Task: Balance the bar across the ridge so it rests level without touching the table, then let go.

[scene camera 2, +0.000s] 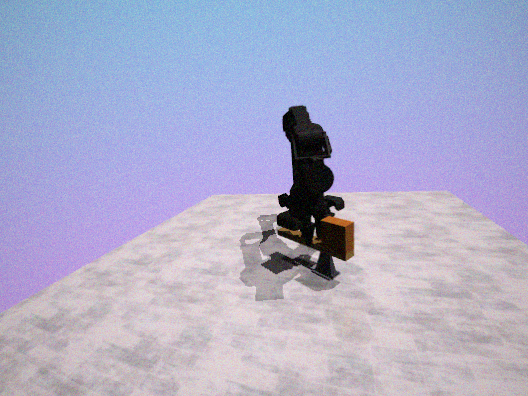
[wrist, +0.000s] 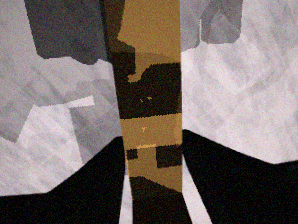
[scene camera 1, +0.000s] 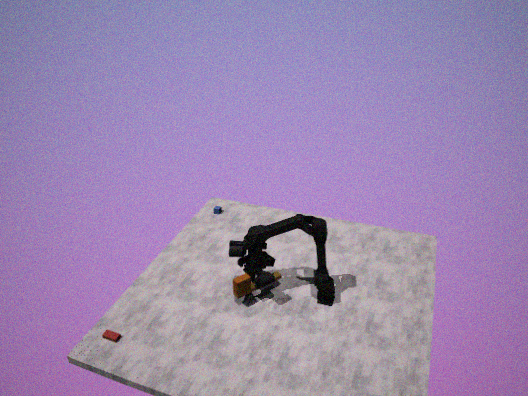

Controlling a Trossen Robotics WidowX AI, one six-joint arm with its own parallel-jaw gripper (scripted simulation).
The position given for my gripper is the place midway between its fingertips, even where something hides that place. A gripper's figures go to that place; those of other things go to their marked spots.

Scene:
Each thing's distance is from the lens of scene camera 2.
my gripper (scene camera 2: pixel 314 242): 61 cm
bar (scene camera 2: pixel 337 238): 54 cm

